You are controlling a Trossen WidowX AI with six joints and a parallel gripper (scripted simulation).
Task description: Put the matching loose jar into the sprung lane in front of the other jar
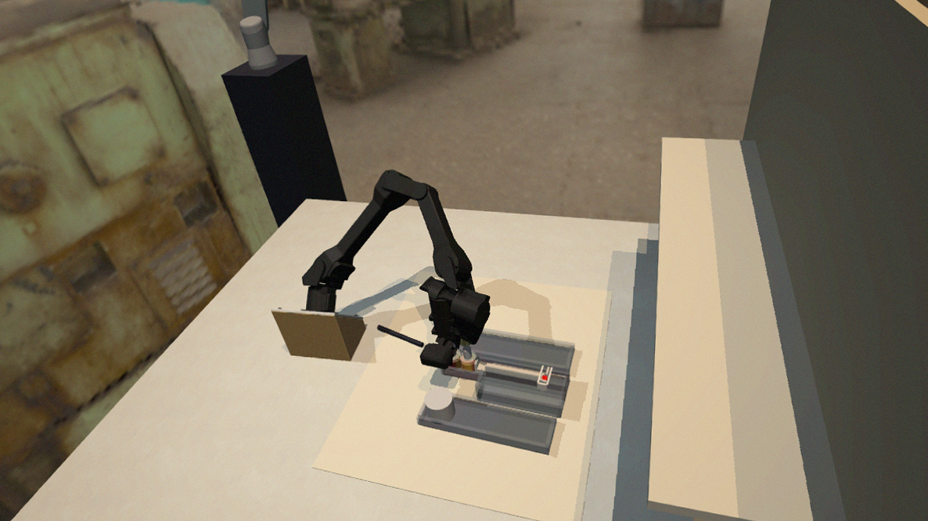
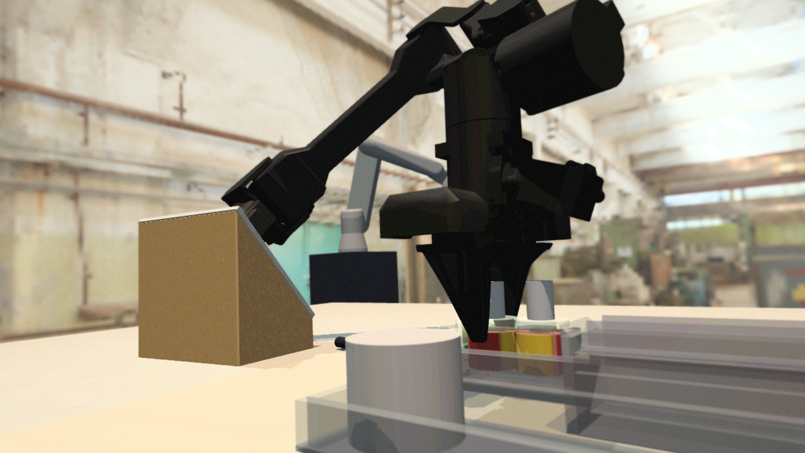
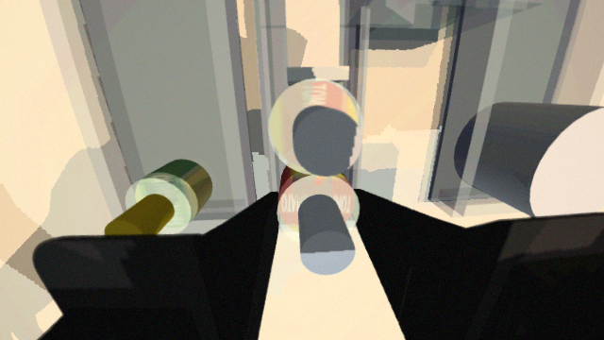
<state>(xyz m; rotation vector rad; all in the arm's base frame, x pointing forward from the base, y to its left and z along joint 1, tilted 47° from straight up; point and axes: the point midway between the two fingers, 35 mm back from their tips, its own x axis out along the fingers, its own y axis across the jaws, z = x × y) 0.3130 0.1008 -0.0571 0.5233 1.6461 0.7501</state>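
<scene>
Right now the wide grey cylinder is 130 mm to the right of my gripper tip, 20 mm ahead of it and 10 mm below it. From my gripper tip the other things lie so: dark rod (170 mm behind, 50 mm to the left, 30 mm below); pusher plate (150 mm ahead, 20 mm to the right, 20 mm above); sprung lane (150 mm ahead, 20 mm to the right, 20 mm below).
</scene>
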